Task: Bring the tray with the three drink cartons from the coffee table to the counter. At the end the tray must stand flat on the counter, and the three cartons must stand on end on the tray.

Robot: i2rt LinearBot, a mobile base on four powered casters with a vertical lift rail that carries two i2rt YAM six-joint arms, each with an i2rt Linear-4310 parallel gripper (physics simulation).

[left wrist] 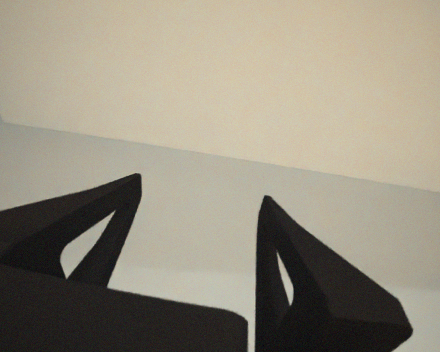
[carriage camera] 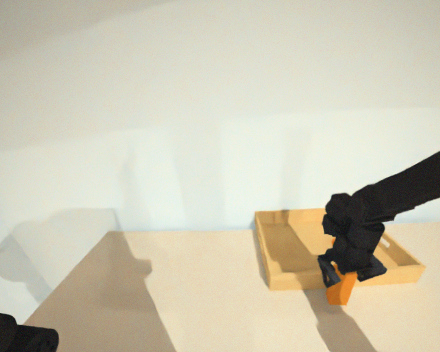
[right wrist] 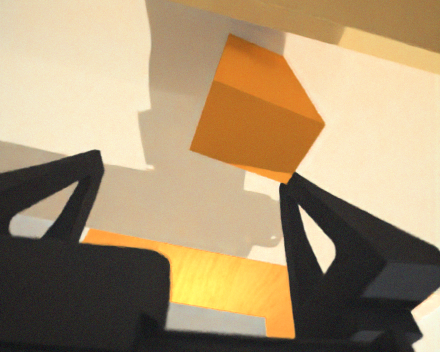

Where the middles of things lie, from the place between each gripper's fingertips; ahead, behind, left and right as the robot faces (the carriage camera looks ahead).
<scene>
I see my left gripper 680 mm to the left of the tan tray point(carriage camera: 290, 241), 570 mm above it and 460 mm short of it.
The tan tray lies 250 mm ahead of my right hand, 70 mm to the right of it and 90 mm below it.
</scene>
